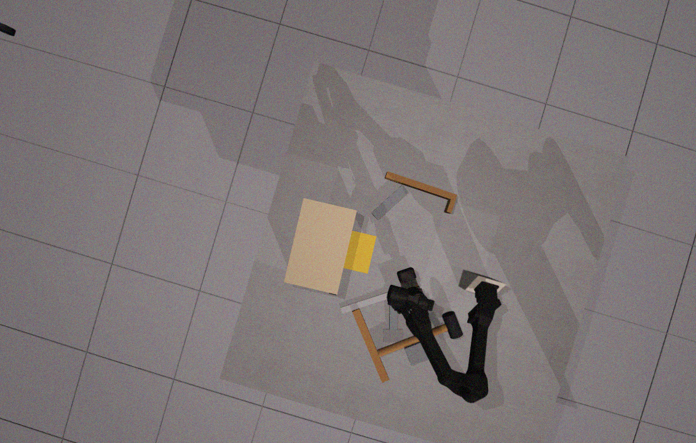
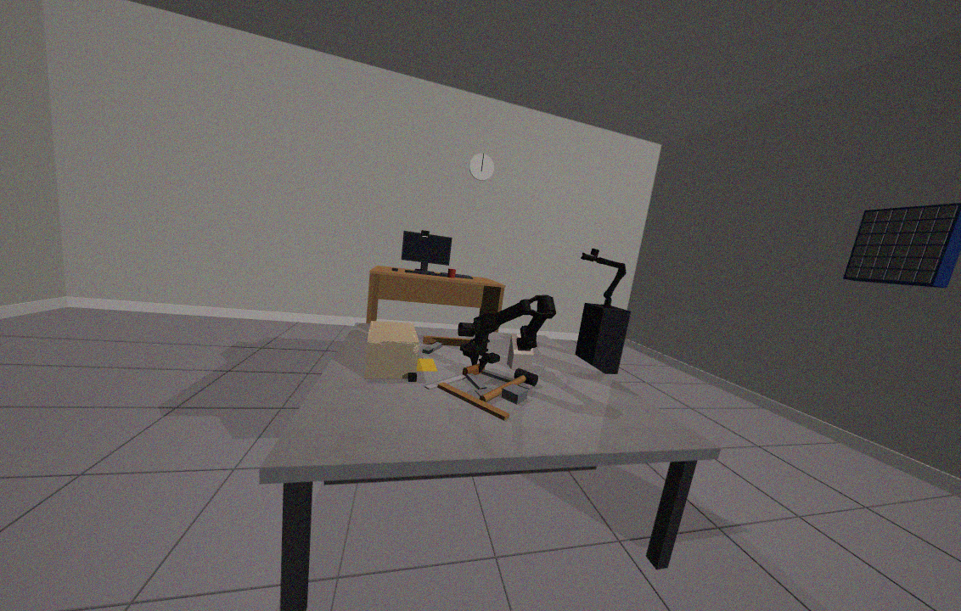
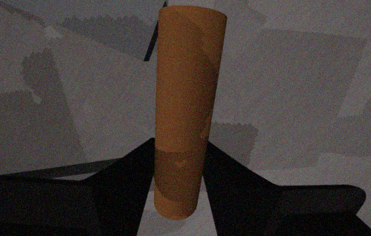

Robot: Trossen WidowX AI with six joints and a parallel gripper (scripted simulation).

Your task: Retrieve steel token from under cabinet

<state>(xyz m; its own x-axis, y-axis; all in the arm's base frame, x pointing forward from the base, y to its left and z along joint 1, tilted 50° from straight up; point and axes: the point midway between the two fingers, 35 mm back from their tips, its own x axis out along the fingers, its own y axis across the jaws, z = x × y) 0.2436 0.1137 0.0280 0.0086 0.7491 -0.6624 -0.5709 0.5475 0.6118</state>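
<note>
Now: the grey l-shaped bracket 20 mm ahead of my gripper tip and 150 mm to the left of it. From my gripper tip the other things lie so: grey bar: 160 mm ahead, 300 mm to the right; then grey block: 90 mm behind, 230 mm to the left, 10 mm above; then wooden stick: 80 mm ahead, 250 mm to the left.
</note>
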